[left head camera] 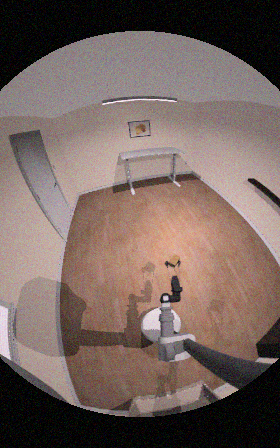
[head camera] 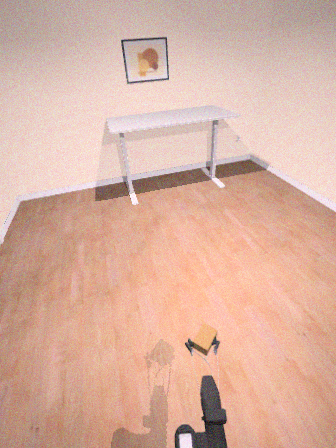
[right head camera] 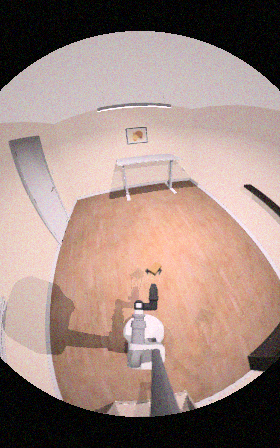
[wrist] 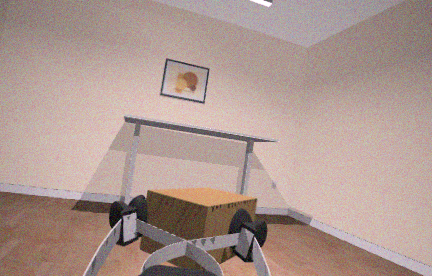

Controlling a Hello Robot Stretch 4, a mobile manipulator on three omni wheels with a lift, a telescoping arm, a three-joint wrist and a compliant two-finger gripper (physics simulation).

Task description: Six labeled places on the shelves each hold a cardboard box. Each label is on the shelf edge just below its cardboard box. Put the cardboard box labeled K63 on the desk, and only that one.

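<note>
A cardboard box (head camera: 205,337) (left head camera: 175,259) (right head camera: 155,267) (wrist: 195,220) is held in the air between the two fingers of my gripper (head camera: 202,346) (left head camera: 173,263) (right head camera: 153,271) (wrist: 190,218), which is shut on it. The box sits turned at an angle in the fingers; no label shows on it. The desk (head camera: 170,119) (left head camera: 150,154) (right head camera: 146,160) (wrist: 200,131) has a pale top and two grey legs and stands against the far wall, well beyond the gripper. No box shows on its top in the head views. The K63 label does not show.
A framed picture (head camera: 146,60) (wrist: 185,81) hangs above the desk. A grey door (left head camera: 40,170) (right head camera: 40,185) is on the left wall. A dark piece of furniture (left head camera: 271,342) (right head camera: 266,354) stands at the lower right. Part of a pale structure shows at the bottom, behind my base.
</note>
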